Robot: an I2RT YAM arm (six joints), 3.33 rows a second.
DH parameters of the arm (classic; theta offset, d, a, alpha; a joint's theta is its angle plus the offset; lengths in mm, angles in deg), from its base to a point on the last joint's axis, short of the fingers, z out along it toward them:
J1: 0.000 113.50 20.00 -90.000
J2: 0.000 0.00 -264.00 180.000
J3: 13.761 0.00 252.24 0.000
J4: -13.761 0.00 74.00 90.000
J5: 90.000 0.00 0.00 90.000
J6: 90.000 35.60 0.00 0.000
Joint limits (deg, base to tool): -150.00..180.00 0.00..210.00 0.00..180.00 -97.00..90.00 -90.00..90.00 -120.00..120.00
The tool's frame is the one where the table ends.
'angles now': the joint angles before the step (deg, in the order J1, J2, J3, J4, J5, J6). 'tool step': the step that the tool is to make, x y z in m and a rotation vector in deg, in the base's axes. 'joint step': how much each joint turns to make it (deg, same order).
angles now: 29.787, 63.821, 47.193, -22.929, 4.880, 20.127
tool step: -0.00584, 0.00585, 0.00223, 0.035, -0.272, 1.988
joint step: 1.926, -0.627, 0.085, -0.450, 0.021, -0.124
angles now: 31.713, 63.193, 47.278, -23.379, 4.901, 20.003
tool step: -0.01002, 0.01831, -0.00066, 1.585, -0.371, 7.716
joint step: 4.517, 0.068, -0.525, 1.852, -3.189, -1.136
